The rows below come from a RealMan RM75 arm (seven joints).
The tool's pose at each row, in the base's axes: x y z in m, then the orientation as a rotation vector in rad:
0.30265 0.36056 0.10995 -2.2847 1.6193 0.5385
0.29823 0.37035 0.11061 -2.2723 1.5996 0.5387
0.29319 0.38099 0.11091 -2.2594 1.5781 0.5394
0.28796 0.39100 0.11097 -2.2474 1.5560 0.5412
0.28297 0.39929 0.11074 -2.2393 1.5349 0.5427
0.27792 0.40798 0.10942 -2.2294 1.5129 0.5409
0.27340 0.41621 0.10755 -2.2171 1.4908 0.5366
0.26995 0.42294 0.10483 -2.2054 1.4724 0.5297
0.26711 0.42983 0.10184 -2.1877 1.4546 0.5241
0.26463 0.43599 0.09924 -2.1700 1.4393 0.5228
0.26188 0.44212 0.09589 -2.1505 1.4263 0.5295
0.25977 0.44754 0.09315 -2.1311 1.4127 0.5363
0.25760 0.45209 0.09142 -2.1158 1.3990 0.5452
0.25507 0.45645 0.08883 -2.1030 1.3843 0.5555
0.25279 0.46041 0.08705 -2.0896 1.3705 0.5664
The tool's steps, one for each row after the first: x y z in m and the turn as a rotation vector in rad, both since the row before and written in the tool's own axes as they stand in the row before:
-0.00982 0.00096 0.00430 0.0138 -0.0145 -0.0096
-0.01049 0.00125 0.00521 0.0143 -0.0157 -0.0106
-0.00984 0.00161 0.00529 0.0132 -0.0160 -0.0112
-0.00817 0.00194 0.00481 0.0103 -0.0134 -0.0116
-0.00791 0.00191 0.00604 0.0134 -0.0131 -0.0124
-0.00703 0.00161 0.00630 0.0163 -0.0132 -0.0123
-0.00498 0.00125 0.00618 0.0163 -0.0101 -0.0106
-0.00469 0.00072 0.00648 0.0198 -0.0136 -0.0085
-0.00414 0.00065 0.00577 0.0170 -0.0147 -0.0060
-0.00372 0.00112 0.00643 0.0136 -0.0186 -0.0024
-0.00319 0.00072 0.00554 0.0135 -0.0189 -0.0027
-0.00307 0.00091 0.00426 0.0094 -0.0180 -0.0033
-0.00249 0.00152 0.00486 0.0069 -0.0179 -0.0043
-0.00253 0.00126 0.00401 0.0067 -0.0181 -0.0034

